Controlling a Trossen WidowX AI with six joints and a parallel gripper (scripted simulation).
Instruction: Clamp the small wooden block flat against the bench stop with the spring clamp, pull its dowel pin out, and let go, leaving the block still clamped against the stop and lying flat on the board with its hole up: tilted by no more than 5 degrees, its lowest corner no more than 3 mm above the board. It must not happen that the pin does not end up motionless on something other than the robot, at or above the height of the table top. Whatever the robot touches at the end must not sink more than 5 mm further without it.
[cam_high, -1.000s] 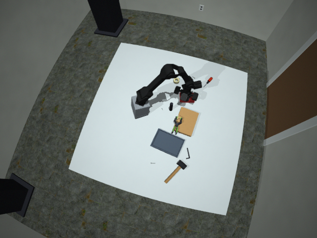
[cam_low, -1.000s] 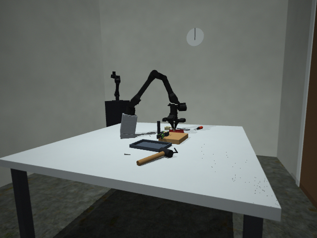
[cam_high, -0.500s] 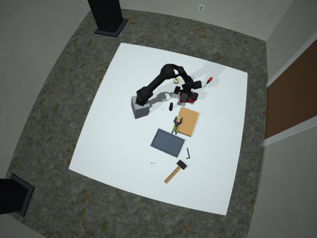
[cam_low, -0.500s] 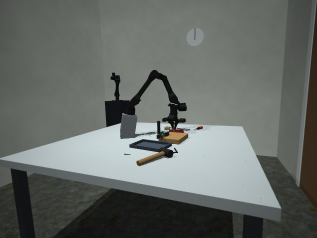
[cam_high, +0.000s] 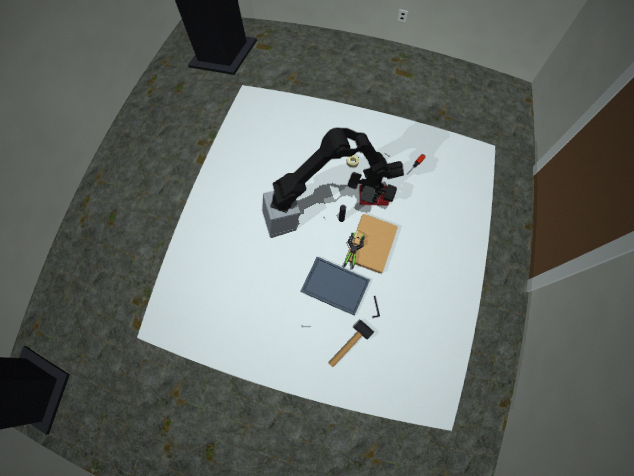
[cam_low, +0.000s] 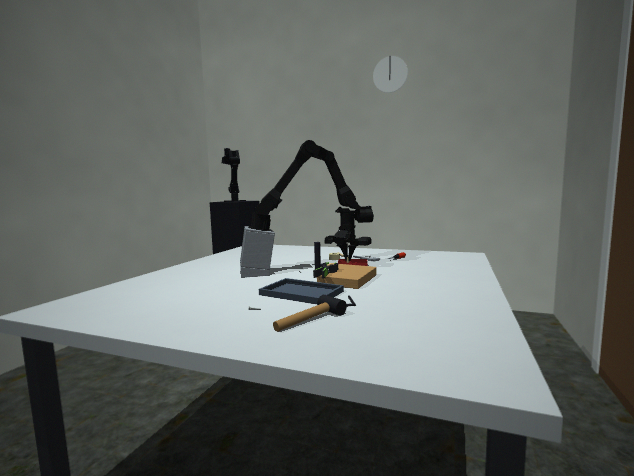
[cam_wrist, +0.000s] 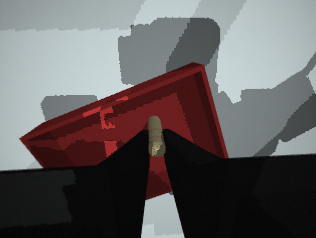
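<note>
The dowel pin is 4 cm below my hand. Also, from my hand: scraper 3 cm ahead, 18 cm to the left, 6 cm below; then small wooden block 1 cm ahead, 20 cm to the right, 2 cm below; then red tray 2 cm ahead, 1 cm to the left, 5 cm below.
</note>
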